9 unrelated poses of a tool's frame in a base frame.
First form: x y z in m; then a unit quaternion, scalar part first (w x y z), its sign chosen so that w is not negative.
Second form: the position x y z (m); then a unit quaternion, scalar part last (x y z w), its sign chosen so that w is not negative. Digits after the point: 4 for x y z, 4 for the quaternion.
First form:
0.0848 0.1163 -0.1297 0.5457 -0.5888 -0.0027 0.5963
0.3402 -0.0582 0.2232 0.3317 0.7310 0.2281 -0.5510
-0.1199 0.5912 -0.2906 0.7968 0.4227 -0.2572 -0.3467
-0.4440 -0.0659 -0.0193 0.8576 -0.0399 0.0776 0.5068
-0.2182 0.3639 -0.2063 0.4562 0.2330 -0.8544 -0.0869
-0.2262 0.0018 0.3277 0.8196 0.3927 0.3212 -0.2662
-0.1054 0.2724 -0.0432 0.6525 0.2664 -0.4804 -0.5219
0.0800 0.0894 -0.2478 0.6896 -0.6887 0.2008 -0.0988
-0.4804 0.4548 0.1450 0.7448 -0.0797 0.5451 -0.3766
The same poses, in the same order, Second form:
0.0848 0.1163 -0.1297 -0.5888 -0.0027 0.5963 0.5457
0.3402 -0.0582 0.2232 0.7310 0.2281 -0.5510 0.3317
-0.1199 0.5912 -0.2906 0.4227 -0.2572 -0.3467 0.7968
-0.4440 -0.0659 -0.0193 -0.0399 0.0776 0.5068 0.8576
-0.2182 0.3639 -0.2063 0.2330 -0.8544 -0.0869 0.4562
-0.2262 0.0018 0.3277 0.3927 0.3212 -0.2662 0.8196
-0.1054 0.2724 -0.0432 0.2664 -0.4804 -0.5219 0.6525
0.0800 0.0894 -0.2478 -0.6887 0.2008 -0.0988 0.6896
-0.4804 0.4548 0.1450 -0.0797 0.5451 -0.3766 0.7448

